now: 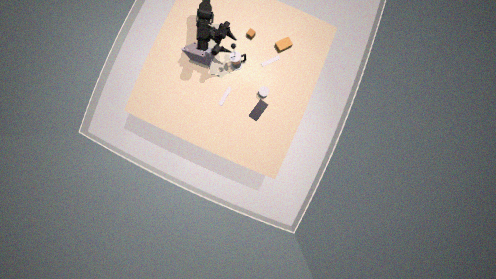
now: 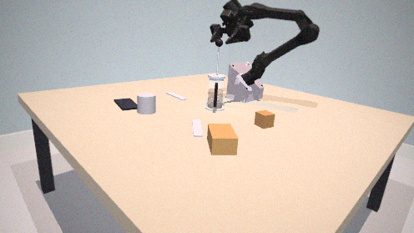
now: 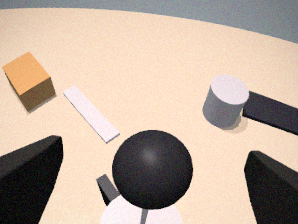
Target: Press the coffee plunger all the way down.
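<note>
Right now my gripper tip is 1 cm short of the glass coffee press, 1 cm to the right of it and 14 cm above it. Also, from my gripper tip: grey cylinder: 24 cm ahead, 15 cm to the right, 24 cm below; then dark flat slab: 25 cm ahead, 28 cm to the right, 28 cm below; then orange cube: 2 cm ahead, 25 cm to the left, 25 cm below.
</note>
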